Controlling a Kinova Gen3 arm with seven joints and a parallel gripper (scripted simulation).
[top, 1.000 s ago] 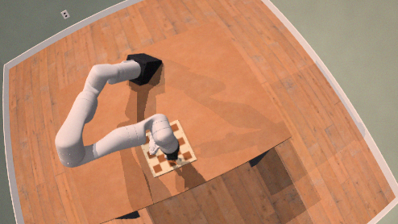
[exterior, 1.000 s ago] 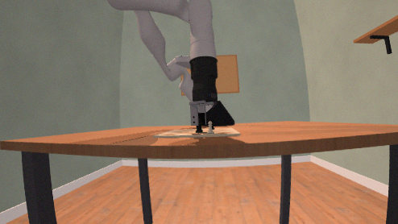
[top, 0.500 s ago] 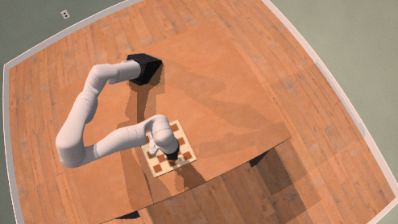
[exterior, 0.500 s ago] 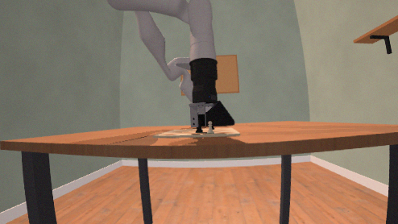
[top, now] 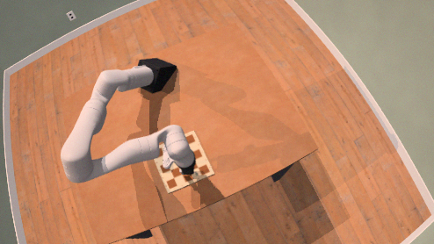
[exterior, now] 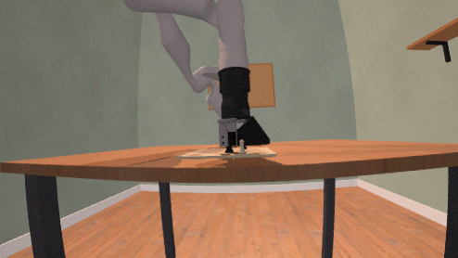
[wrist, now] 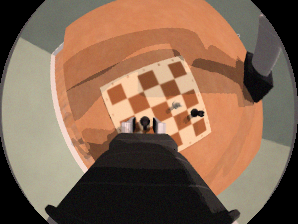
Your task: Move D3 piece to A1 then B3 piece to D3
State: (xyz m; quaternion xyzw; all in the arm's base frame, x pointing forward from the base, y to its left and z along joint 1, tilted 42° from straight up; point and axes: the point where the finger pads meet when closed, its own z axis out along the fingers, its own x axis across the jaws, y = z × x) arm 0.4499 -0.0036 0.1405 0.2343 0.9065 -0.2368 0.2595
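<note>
Right now the chessboard is 4 cm below my hand, 4 cm behind it and 1 cm to the left of it.
</note>
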